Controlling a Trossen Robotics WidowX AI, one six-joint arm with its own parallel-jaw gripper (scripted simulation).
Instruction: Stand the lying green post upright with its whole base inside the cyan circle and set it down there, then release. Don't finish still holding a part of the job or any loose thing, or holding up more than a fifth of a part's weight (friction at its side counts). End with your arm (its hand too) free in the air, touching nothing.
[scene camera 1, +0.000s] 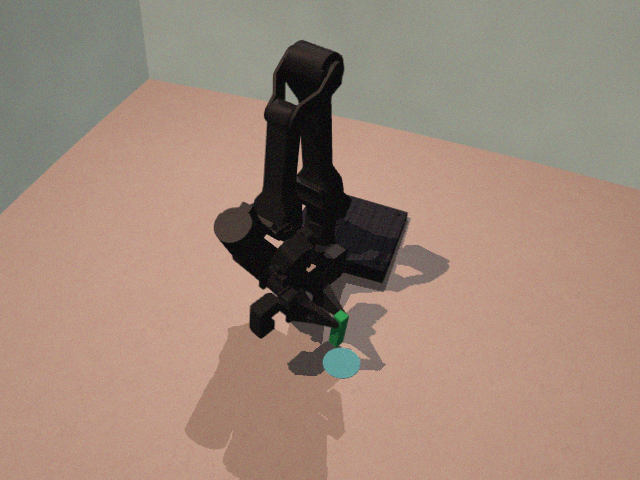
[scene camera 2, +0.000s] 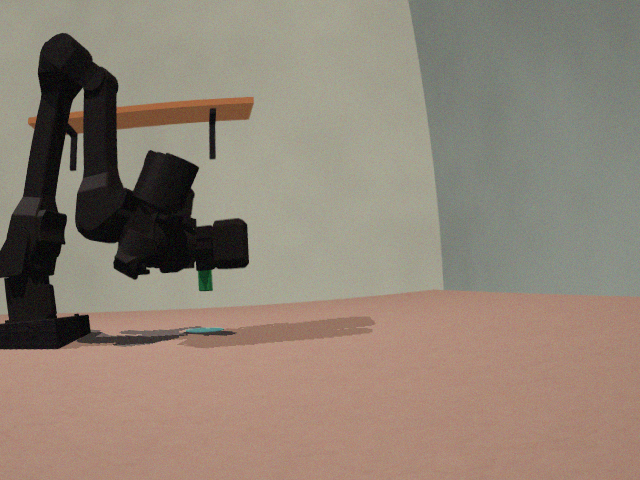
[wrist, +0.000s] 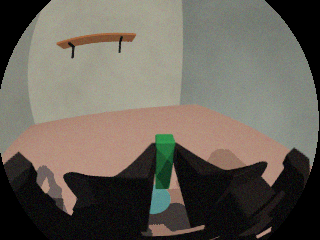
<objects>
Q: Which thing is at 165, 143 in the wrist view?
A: A green post.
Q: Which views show the gripper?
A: Scene camera 1, scene camera 2 and the wrist view: all of them.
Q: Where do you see the gripper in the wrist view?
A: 163, 147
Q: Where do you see the gripper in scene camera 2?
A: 205, 254
</objects>
